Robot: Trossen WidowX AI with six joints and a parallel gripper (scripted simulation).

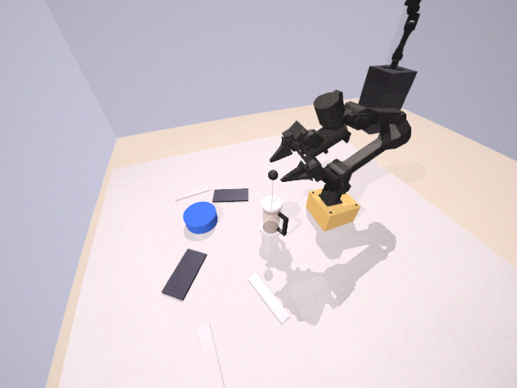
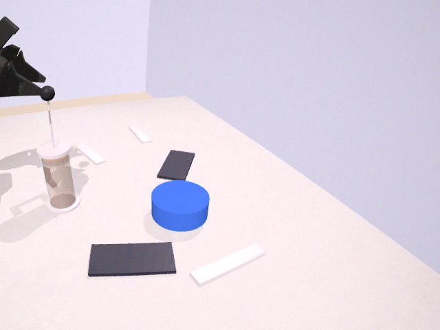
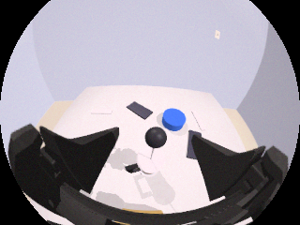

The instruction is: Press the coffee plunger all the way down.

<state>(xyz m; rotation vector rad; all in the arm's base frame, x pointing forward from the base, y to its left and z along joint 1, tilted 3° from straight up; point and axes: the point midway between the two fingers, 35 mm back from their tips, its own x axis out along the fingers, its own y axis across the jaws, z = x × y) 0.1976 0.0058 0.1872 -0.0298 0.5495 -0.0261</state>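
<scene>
Right now my gripper tip is 1 cm to the right of the coffee press and 14 cm above it. From my gripper tip the other things lie so: blue round disc (24 cm ahead, 11 cm to the right, 24 cm below).
</scene>
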